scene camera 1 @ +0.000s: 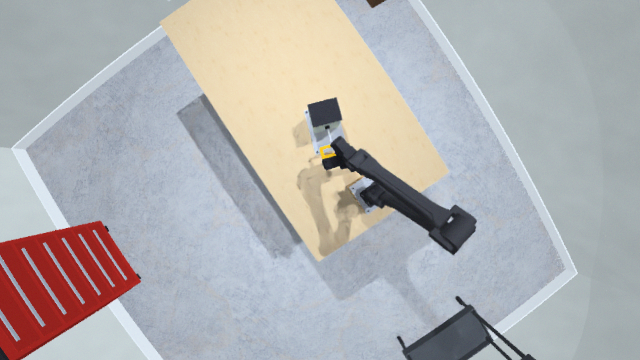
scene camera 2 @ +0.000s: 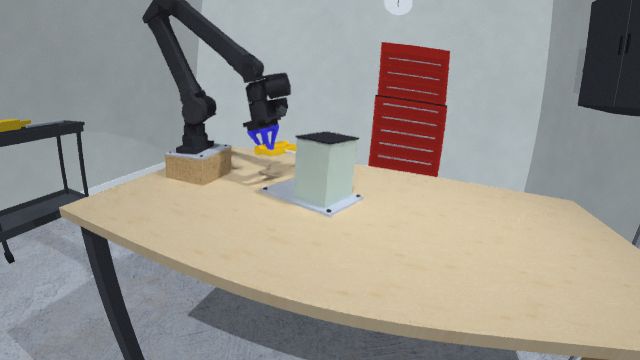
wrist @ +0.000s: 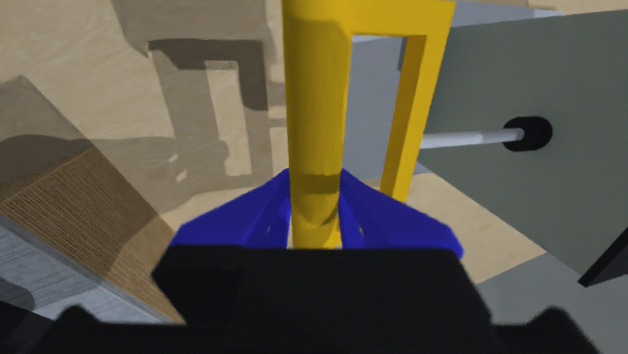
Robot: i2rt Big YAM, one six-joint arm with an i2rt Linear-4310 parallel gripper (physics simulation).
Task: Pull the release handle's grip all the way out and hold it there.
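Note:
The release handle's yellow grip is a rectangular loop standing off the box's face. My gripper points down, its blue fingers shut on the grip's outer bar, one on each side. A pale rod runs from the grip to a black collar on the box; a clear length of rod shows between them. The pale green box has a dark top and stands upright on a grey base plate. In scene camera 1 the arm hides the fingertips.
The box stands on the wooden table. My arm's base sits on a wooden block near the grip. A dark cart and a red tool chest stand off the table.

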